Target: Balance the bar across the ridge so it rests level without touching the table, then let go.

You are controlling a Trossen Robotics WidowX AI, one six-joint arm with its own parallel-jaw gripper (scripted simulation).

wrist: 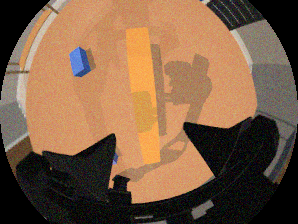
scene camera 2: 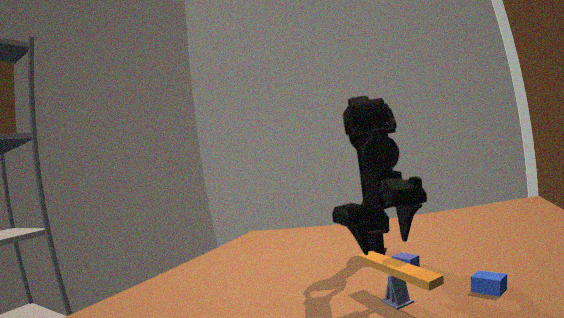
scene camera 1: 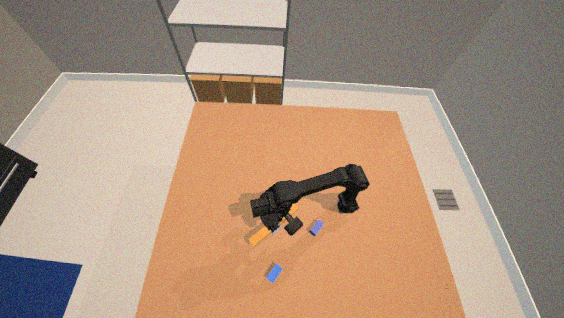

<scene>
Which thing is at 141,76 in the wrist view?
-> An orange bar.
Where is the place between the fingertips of my gripper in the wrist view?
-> At 150,131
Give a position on an orange bar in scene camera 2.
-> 428,280
</scene>
